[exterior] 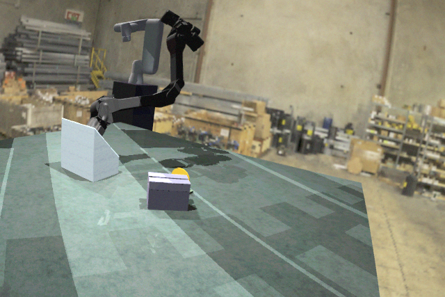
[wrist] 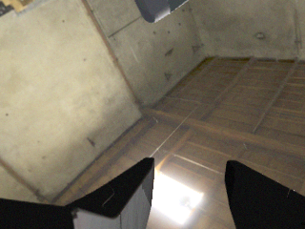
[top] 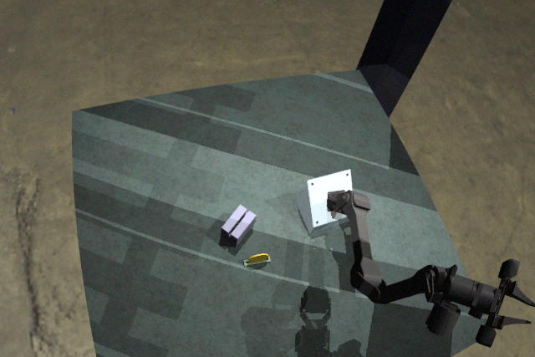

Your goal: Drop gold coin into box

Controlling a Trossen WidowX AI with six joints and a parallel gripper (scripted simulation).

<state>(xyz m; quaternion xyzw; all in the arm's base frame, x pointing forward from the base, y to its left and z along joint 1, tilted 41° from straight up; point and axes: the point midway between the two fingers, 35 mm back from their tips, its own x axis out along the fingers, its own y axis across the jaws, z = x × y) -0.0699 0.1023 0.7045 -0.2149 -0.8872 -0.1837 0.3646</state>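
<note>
Right now the gold coin is 41 cm ahead of my gripper tip, 44 cm to the right of it and 53 cm below it.
</note>
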